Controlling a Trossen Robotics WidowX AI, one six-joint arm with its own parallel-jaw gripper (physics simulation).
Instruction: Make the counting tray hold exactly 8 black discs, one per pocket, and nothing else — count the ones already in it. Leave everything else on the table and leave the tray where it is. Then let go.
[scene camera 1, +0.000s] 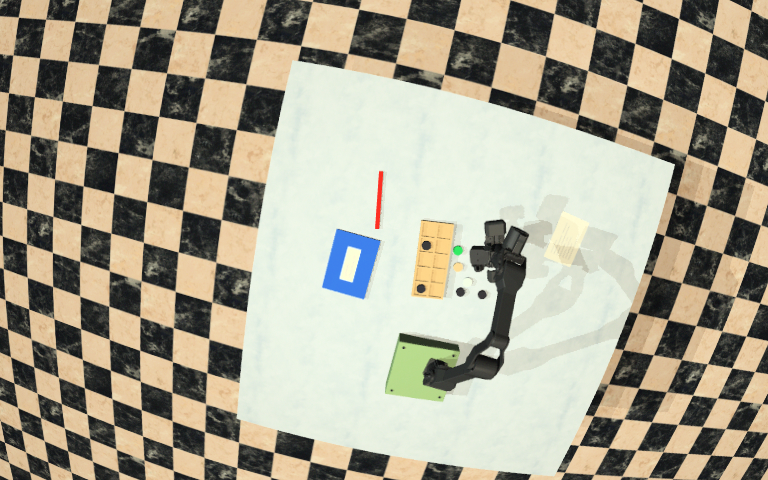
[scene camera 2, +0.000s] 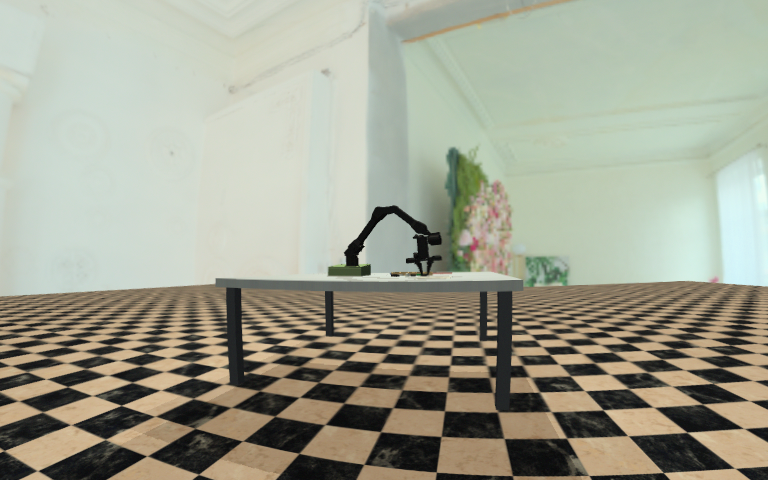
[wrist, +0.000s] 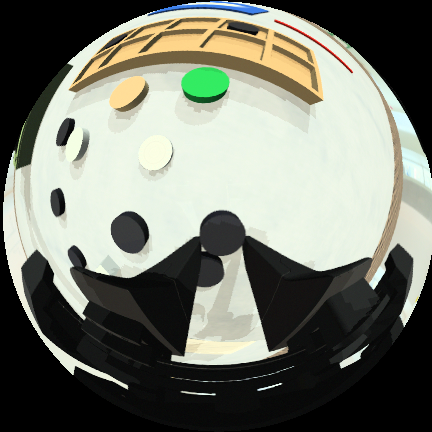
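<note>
The tan counting tray (scene camera 1: 441, 260) (wrist: 190, 57) has two black discs, one (scene camera 1: 426, 245) (wrist: 243, 28) toward the far end and another (scene camera 1: 420, 288) (wrist: 116, 42) toward the base end, both in the column away from my gripper. My gripper (scene camera 2: 424, 273) (wrist: 221, 241) is shut on a black disc (wrist: 222, 232), low over the table on the tray's right side in scene camera 1. Another black disc (wrist: 209, 271) lies just behind it, partly hidden by a finger. More loose black discs lie to the left in the wrist view, including a near one (wrist: 130, 232) and a farther one (wrist: 57, 202) (scene camera 1: 481, 294).
A green disc (scene camera 1: 458, 250) (wrist: 205, 84), a tan disc (scene camera 1: 458, 266) (wrist: 129, 93) and white discs (wrist: 155, 152) (wrist: 77, 144) lie beside the tray. A blue panel (scene camera 1: 331, 274), red bar (scene camera 1: 379, 199), green base block (scene camera 1: 410, 365) and paper note (scene camera 1: 566, 234) are on the table.
</note>
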